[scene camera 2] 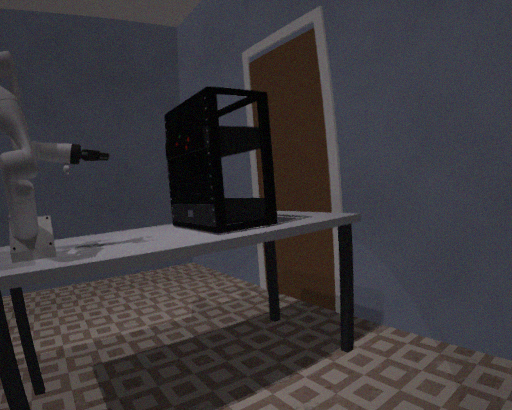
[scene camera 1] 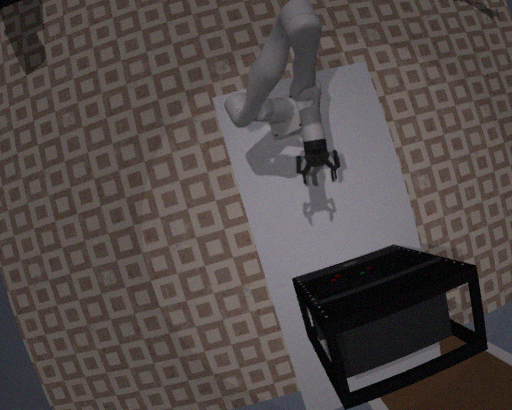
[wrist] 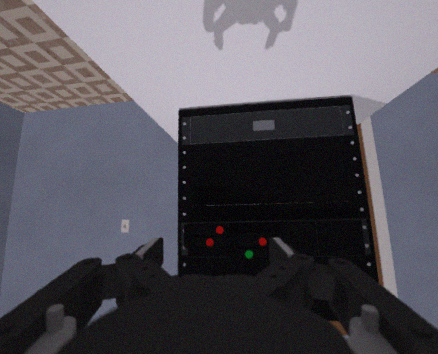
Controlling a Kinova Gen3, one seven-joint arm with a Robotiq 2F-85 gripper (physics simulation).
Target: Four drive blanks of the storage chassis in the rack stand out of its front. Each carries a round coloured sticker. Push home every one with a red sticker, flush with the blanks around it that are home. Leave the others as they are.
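The storage chassis (scene camera 2: 196,142) (wrist: 340,240) is a dark band in the rack (scene camera 1: 478,310) (scene camera 2: 267,160) (wrist: 181,175). Its front carries a red sticker (scene camera 1: 333,280) (scene camera 2: 188,139) (wrist: 209,242), a second red sticker (scene camera 1: 337,276) (scene camera 2: 186,147) (wrist: 219,230) close by, a third red sticker (scene camera 1: 368,268) (scene camera 2: 176,144) (wrist: 262,241) and a green sticker (scene camera 1: 362,273) (scene camera 2: 179,136) (wrist: 249,254). The blanks' edges are too dark to tell how far each stands out. My gripper (scene camera 1: 321,181) (scene camera 2: 107,156) (wrist: 216,249) is open and empty, above the table, pointing at the rack front, well apart from it.
The rack stands on the white table (scene camera 1: 280,220) (scene camera 2: 310,220) (wrist: 150,75). A grey panel (scene camera 2: 200,214) (wrist: 225,131) fills the rack's bottom, which shows at the top in the upside-down wrist view. A brown door (scene camera 2: 295,125) is behind the rack.
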